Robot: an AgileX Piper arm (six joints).
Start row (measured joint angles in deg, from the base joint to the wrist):
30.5 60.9 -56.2 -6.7 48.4 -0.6
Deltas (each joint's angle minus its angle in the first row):
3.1 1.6 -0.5 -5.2 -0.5 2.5
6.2 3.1 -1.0 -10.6 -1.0 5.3
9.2 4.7 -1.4 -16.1 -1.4 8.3
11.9 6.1 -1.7 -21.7 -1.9 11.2
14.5 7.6 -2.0 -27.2 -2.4 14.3
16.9 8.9 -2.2 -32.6 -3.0 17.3
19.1 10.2 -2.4 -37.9 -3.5 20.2
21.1 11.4 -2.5 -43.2 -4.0 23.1
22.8 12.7 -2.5 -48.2 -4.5 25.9
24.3 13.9 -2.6 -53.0 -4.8 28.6
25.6 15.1 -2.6 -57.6 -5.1 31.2
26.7 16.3 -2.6 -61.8 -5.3 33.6
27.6 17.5 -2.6 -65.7 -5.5 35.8
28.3 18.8 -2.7 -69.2 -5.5 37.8
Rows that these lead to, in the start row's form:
33.6 62.5 -56.7 -11.9 47.9 1.9
36.7 64.0 -57.2 -17.3 47.4 4.7
39.7 65.6 -57.6 -22.8 47.0 7.7
42.4 67.0 -57.9 -28.4 46.5 10.6
45.0 68.5 -58.2 -33.9 46.0 13.7
47.4 69.8 -58.4 -39.3 45.4 16.7
49.6 71.1 -58.6 -44.6 44.9 19.6
51.6 72.3 -58.7 -49.9 44.4 22.5
53.3 73.6 -58.7 -54.9 43.9 25.3
54.8 74.8 -58.8 -59.7 43.6 28.0
56.1 76.0 -58.8 -64.3 43.3 30.6
57.2 77.2 -58.8 -68.5 43.1 33.0
58.1 78.4 -58.8 -72.4 42.9 35.2
58.8 79.7 -58.9 -75.9 42.9 37.2

